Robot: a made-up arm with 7 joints.
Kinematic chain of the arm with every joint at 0, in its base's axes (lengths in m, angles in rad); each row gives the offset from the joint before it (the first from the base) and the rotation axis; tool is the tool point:
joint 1: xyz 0 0 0 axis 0 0.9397 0.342
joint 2: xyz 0 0 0 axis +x
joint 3: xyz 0 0 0 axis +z
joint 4: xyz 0.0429 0 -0.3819 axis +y
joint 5: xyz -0.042 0 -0.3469 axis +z
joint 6: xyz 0 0 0 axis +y
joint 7: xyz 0 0 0 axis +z
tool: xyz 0 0 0
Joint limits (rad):
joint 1: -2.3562..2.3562
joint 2: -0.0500..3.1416
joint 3: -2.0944..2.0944
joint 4: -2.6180..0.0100
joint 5: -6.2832..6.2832
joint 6: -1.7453..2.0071
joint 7: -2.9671..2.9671
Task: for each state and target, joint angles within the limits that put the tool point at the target. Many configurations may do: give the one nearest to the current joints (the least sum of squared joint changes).
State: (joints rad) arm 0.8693 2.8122 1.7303 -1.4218 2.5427 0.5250 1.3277
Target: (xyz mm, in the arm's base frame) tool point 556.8 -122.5 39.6
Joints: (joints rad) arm 1.3276 2.9233 1.4235 -1.5900 2.5427 0.5250 1.3277
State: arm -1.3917 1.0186 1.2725 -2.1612 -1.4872 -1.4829 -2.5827
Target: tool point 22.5 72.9 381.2
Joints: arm -1.8443 0.8500 0.3664 -2.2608 -1.4872 -1.4829 -2.5827
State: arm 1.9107 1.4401 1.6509 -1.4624 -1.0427 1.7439 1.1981
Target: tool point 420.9 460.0 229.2
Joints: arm 1.6422 2.0898 1.8364 -1.1105 -1.0427 1.7439 1.1981
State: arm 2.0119 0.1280 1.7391 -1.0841 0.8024 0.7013 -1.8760
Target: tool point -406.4 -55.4 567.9
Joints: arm 2.3562 0.1834 1.9600 -0.8371 0.8024 0.7013 -1.8760
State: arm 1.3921 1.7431 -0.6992 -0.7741 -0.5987 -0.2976 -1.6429
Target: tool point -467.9 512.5 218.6
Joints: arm 1.8697 1.4151 -0.8734 -0.4919 -0.5987 -0.2976 -1.6429
